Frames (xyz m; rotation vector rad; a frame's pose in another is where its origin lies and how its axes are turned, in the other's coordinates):
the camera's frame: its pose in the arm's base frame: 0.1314 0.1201 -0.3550 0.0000 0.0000 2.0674
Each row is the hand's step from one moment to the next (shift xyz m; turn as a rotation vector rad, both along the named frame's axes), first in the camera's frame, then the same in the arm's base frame.
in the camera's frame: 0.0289 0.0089 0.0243 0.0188 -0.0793 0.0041
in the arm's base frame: -0.0216 0.0212 0.0243 0.0608 0.0543 0.0041
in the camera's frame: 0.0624 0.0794 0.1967 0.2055 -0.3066 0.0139
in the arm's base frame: -0.0995 0.0170 0.1967 0.1717 0.3268 0.0139
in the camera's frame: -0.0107 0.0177 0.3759 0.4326 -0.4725 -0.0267
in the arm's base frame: -0.0105 -0.0178 0.3759 0.2093 0.6055 -0.0267
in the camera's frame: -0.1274 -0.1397 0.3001 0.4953 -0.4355 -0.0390
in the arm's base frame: 0.1835 -0.0455 0.3001 0.1469 0.6430 -0.0390
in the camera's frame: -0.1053 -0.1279 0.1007 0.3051 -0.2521 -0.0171
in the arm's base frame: 0.1626 -0.0316 0.1007 0.0763 0.3884 -0.0171
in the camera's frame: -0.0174 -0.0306 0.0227 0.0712 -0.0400 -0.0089
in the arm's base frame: 0.0352 -0.0007 0.0227 0.0012 0.0817 -0.0089
